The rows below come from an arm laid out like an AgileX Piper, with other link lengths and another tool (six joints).
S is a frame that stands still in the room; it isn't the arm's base.
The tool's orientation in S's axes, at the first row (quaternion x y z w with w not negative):
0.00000, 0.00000, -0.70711, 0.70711
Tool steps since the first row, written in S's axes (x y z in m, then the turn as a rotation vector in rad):
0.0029, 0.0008, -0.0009, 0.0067, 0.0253, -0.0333
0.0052, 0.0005, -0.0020, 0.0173, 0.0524, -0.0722
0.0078, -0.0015, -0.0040, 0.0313, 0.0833, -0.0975
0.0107, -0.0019, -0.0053, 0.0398, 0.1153, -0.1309
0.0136, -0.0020, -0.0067, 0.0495, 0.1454, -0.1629
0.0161, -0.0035, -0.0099, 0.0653, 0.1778, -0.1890
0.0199, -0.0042, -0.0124, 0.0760, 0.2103, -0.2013
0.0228, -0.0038, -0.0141, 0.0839, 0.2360, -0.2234
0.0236, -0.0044, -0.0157, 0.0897, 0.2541, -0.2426
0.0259, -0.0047, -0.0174, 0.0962, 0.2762, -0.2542
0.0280, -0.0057, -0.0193, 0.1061, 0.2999, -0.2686
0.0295, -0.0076, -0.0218, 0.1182, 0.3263, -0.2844
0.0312, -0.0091, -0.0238, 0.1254, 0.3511, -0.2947
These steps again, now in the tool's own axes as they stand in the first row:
-0.0008, 0.0029, -0.0009, -0.0253, 0.0067, -0.0333
-0.0005, 0.0052, -0.0020, -0.0524, 0.0173, -0.0722
0.0015, 0.0078, -0.0040, -0.0833, 0.0313, -0.0975
0.0019, 0.0107, -0.0053, -0.1153, 0.0398, -0.1309
0.0020, 0.0136, -0.0067, -0.1454, 0.0495, -0.1629
0.0035, 0.0161, -0.0099, -0.1778, 0.0653, -0.1890
0.0042, 0.0199, -0.0124, -0.2103, 0.0760, -0.2013
0.0038, 0.0228, -0.0141, -0.2360, 0.0839, -0.2234
0.0044, 0.0236, -0.0157, -0.2541, 0.0897, -0.2426
0.0047, 0.0259, -0.0174, -0.2762, 0.0962, -0.2542
0.0057, 0.0280, -0.0193, -0.2999, 0.1061, -0.2686
0.0076, 0.0295, -0.0218, -0.3263, 0.1182, -0.2844
0.0091, 0.0312, -0.0238, -0.3511, 0.1254, -0.2947

